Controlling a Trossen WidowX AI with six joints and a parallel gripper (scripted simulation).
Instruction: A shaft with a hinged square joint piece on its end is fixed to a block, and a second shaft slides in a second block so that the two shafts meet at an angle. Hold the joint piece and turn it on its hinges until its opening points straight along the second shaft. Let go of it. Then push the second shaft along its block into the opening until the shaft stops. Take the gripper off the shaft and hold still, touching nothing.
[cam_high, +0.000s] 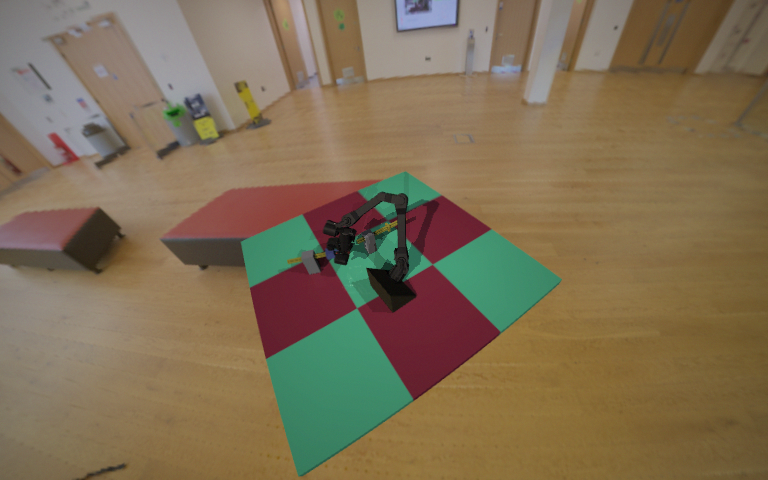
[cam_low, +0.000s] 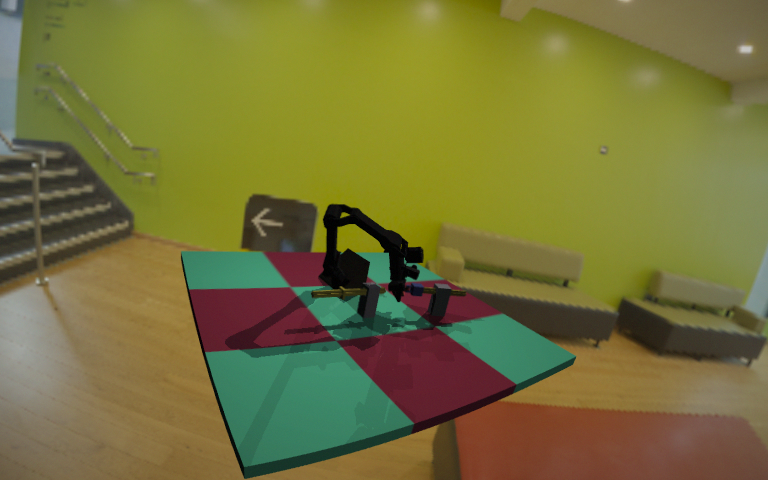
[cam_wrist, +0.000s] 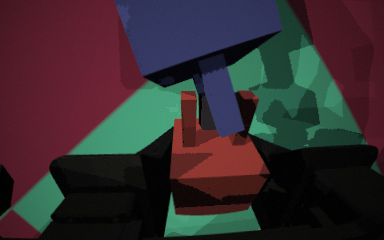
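My gripper tip is 40 mm below the red square joint piece.
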